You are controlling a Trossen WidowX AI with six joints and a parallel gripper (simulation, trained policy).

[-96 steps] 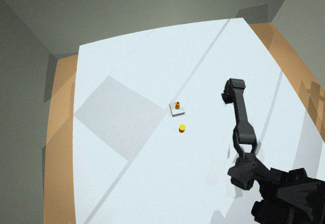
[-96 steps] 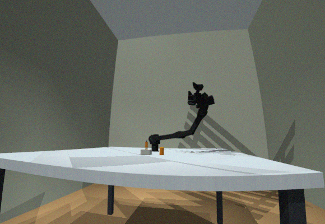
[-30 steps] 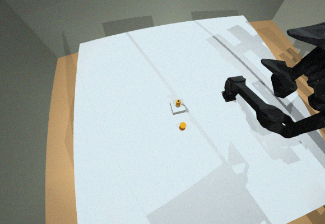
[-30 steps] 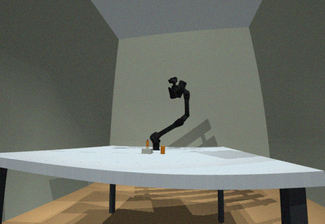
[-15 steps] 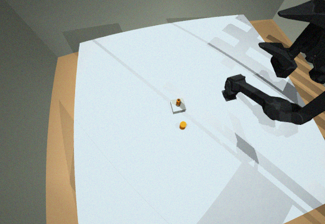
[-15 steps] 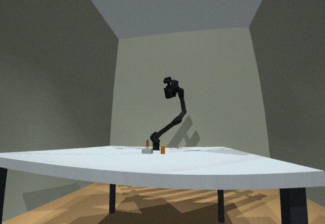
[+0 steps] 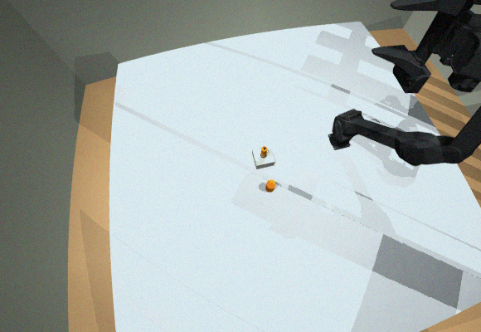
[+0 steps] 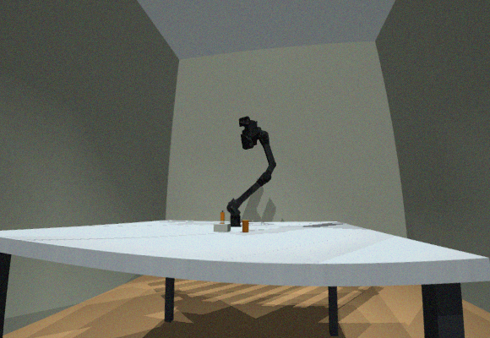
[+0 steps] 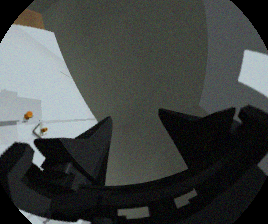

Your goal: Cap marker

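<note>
My gripper tip is 490 mm above the orange-yellow cap, 130 mm short of it and 50 mm to the right of it. From my gripper tip the other things lie so: orange marker (450 mm below, 130 mm ahead, 60 mm to the right); holder block (500 mm below, 130 mm ahead, 60 mm to the right).
</note>
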